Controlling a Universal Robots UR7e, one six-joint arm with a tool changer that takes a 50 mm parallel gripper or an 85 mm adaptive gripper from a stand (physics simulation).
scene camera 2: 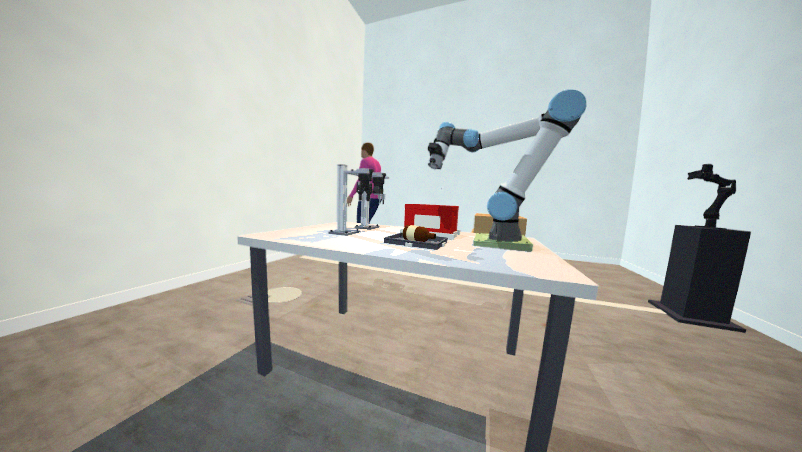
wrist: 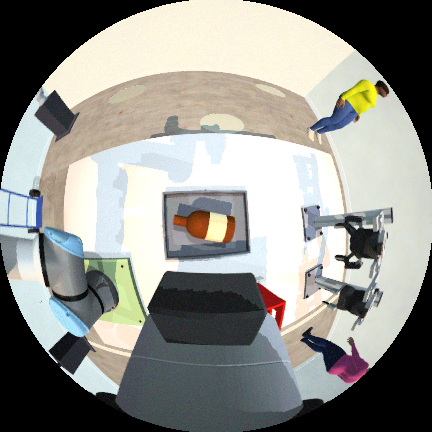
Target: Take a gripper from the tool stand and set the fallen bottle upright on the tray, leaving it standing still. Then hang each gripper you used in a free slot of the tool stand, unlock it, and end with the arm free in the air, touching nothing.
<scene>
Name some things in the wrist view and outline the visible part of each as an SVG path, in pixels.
A brown bottle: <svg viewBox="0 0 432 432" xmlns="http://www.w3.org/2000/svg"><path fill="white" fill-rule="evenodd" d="M174 214L173 224L185 226L188 233L194 237L222 242L230 242L233 237L235 228L233 216L204 210L192 211L188 216Z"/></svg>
A gripper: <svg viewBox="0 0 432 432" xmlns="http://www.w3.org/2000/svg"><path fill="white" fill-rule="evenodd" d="M324 287L325 290L335 295L339 294L336 304L322 300L321 303L326 304L332 310L335 308L347 310L351 314L359 316L361 321L364 316L367 316L375 299L375 295L371 295L371 298L368 297L363 302L365 290L358 290L349 285L342 285L339 289Z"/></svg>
A gripper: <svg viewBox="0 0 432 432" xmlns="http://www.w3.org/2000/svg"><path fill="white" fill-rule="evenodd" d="M333 226L333 228L345 228L350 234L349 249L351 252L347 256L342 254L334 255L335 260L344 262L344 268L359 269L362 265L362 257L377 259L376 264L379 266L380 258L384 255L386 245L386 230L382 230L382 216L378 218L378 221L381 221L381 227L378 227L377 231L373 231L373 228L363 228L363 216L347 215L344 217L344 222L338 222Z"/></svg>
</scene>
